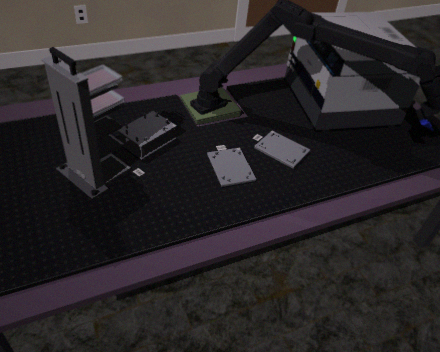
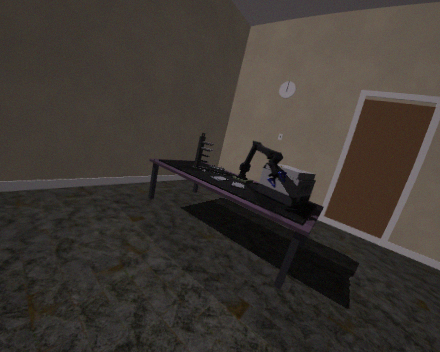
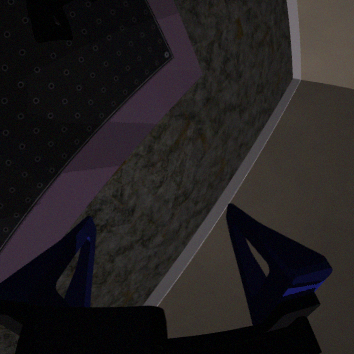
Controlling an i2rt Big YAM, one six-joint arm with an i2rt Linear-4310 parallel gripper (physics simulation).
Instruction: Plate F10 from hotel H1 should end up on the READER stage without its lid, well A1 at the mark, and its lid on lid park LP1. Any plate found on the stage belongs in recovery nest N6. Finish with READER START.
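Pixels of known places: gripper, fingertip midpoint: [image 2: 279, 185] [image 3: 159, 216]; arm's base at its link origin: [image 1: 208, 105] [image 2: 241, 178].
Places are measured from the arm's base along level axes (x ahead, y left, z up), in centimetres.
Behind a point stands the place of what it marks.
Observation:
The hotel tower [image 1: 75, 125] [image 2: 200, 150] stands at the left of the table. An upper pale pink plate [image 1: 102, 80] @(x 14.3, y -46.1, z 31.3 cm) and a lower one [image 1: 106, 102] @(x 14.5, y -45.8, z 24.2 cm) sit on its shelves; their labels cannot be read. The grey-white reader [image 1: 360, 95] @(x 37.8, y 40.1, z 14.6 cm) [image 2: 301, 189] @(x 36.3, y 65.3, z 14.7 cm) stands at the other end, with a green light; its stage and any plate on it cannot be made out. My gripper [image 1: 424, 125] [image 2: 277, 179] @(x 66.3, y 49.3, z 17.7 cm) [image 3: 159, 216] @(x 66.3, y 49.3, z 17.7 cm) is open and empty, low beside the reader's far-right end. Two flat grey nests [image 1: 231, 166] @(x 33.6, y -12.5, z -0.1 cm) [image 1: 282, 148] @(x 34.9, y 9.0, z 0.0 cm) carry small corner pegs. Which is LP1 or N6 cannot be read.
A raised dark block [image 1: 147, 131] @(x 9.4, y -31.1, z 4.8 cm) with pegs stands between the hotel and the arm's green base plate [image 1: 225, 116] @(x 8.3, y 2.7, z -1.0 cm). Small white tags [image 1: 138, 172] @(x 20.3, y -40.2, z -1.1 cm) [image 1: 221, 147] @(x 22.9, y -9.1, z -1.1 cm) [image 1: 257, 137] @(x 24.6, y 5.9, z -1.1 cm) lie on the black mat. The purple table edge [image 1: 240, 240] @(x 58.8, y -26.9, z -2.4 cm) [image 3: 140, 107] @(x 73.6, y 61.4, z -2.4 cm) borders it.

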